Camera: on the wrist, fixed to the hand. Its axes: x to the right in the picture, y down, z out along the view.
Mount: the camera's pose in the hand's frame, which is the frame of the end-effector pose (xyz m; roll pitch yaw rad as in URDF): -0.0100 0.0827 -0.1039 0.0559 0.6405 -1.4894
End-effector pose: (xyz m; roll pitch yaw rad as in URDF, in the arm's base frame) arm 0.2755 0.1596 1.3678 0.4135 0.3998 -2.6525
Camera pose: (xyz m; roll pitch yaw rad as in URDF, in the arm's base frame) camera 0.3601 0.0715 1.3147 -0.6303 0.9706 1.5454
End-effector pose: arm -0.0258 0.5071 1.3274 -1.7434 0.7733 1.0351
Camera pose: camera 0.0481 0.4032 1.2889 -1.1505 -0.6327 0.4409
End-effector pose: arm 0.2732 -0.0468 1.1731 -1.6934 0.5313 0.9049
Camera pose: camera 0.3352 -0.1512 1.1184 -0.9061 -0.7949 0.1192
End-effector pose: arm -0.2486 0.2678 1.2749 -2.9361 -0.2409 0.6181
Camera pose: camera -0.2138 0.1672 1.3549 2.8605 -0.8361 2.3616
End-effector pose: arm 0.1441 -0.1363 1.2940 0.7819 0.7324 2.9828
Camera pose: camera 0.1408 -0.2693 1.2892 -1.3897 0.8908 0.0755
